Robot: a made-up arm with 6 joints.
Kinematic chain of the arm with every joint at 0, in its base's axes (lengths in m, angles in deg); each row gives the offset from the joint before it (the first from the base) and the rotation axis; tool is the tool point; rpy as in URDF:
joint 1: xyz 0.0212 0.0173 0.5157 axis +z
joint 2: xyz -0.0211 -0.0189 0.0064 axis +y
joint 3: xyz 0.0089 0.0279 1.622 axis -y
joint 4: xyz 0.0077 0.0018 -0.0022 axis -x
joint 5: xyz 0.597 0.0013 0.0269 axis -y
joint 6: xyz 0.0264 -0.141 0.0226 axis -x
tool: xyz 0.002 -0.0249 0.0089 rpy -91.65 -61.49 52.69
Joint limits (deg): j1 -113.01..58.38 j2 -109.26..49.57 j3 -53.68..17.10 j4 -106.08..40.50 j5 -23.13..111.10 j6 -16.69..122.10
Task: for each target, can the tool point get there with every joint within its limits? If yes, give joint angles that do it. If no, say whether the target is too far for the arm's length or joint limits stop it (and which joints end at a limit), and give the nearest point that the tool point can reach.
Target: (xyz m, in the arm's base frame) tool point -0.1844 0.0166 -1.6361
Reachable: no: joint limits stop it (at a limit: joint 2, joint 3) | nearest point -1.0745 0.0136 0.3633 | short by 2.189 m
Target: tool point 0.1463 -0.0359 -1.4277
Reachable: no: joint limits stop it (at a limit: joint 1, joint 2, joint 3, joint 4) | nearest point 0.4601 1.0181 0.3648 | short by 2.103 m
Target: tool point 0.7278 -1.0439 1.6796
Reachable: yes | joints -49.35 28.00 -1.62 -19.99 53.52 51.61
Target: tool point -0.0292 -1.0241 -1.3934
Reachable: no: joint limits stop it (at a limit: joint 1, joint 2, joint 3, joint 5) | nearest point -0.5209 -0.9563 0.3672 | short by 1.829 m
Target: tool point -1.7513 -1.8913 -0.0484
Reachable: no: too far | nearest point -1.3683 -1.4789 0.3868 | short by 0.711 m
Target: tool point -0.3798 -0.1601 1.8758
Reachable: yes | joints 9.37 -39.22 -20.88 -72.20 21.93 77.48
